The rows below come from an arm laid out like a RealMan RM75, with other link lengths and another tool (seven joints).
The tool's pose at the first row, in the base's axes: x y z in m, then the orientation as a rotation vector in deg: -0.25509, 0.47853, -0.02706, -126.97, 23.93, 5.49
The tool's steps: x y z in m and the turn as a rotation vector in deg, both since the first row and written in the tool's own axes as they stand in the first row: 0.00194, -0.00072, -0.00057, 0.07, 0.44, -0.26; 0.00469, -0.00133, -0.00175, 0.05, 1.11, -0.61; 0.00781, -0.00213, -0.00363, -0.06, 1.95, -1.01; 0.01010, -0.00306, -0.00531, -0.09, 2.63, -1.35; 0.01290, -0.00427, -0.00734, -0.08, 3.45, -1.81; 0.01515, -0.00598, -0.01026, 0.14, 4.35, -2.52; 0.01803, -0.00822, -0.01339, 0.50, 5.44, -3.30; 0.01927, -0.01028, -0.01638, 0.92, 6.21, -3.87; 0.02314, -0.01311, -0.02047, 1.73, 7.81, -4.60; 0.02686, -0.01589, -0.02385, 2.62, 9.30, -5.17
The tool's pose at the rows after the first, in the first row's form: -0.25307, 0.47799, -0.02657, -127.01, 23.88, 4.85; -0.25037, 0.47671, -0.02595, -127.18, 23.86, 3.93; -0.24731, 0.47490, -0.02483, -127.46, 23.88, 2.81; -0.24497, 0.47353, -0.02356, -127.63, 23.87, 1.88; -0.24209, 0.47192, -0.02197, -127.79, 23.81, 0.72; -0.23963, 0.47006, -0.01932, -127.79, 23.50, -0.71; -0.23642, 0.46818, -0.01629, -127.67, 23.21, -2.41; -0.23480, 0.46673, -0.01312, -127.41, 22.97, -3.66; -0.23053, 0.46419, -0.00925, -126.84, 22.99, -5.98; -0.22636, 0.46220, -0.00583, -126.14, 23.12, -8.10
